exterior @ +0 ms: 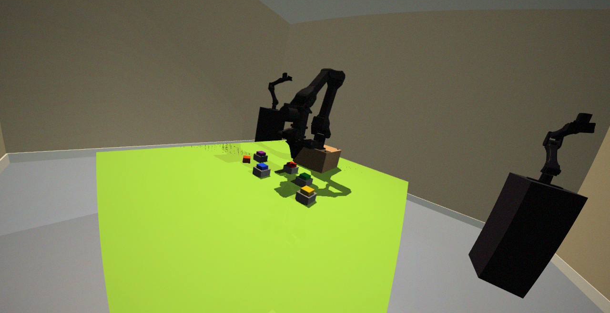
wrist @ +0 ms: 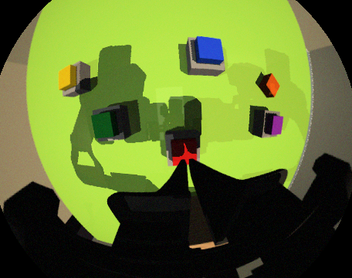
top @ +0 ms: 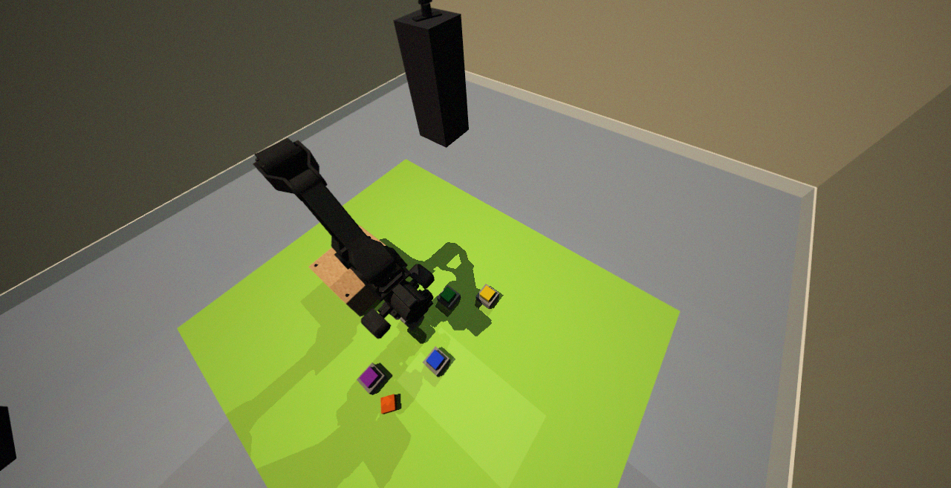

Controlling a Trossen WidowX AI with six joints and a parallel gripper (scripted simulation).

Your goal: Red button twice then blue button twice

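The red button is 3 cm below my gripper tip. The rest, counted from my gripper tip: blue button 13 cm ahead, 4 cm to the right, 3 cm below; then green button 5 cm ahead, 10 cm to the left, 3 cm below; then purple button 3 cm ahead, 17 cm to the right, 3 cm below.
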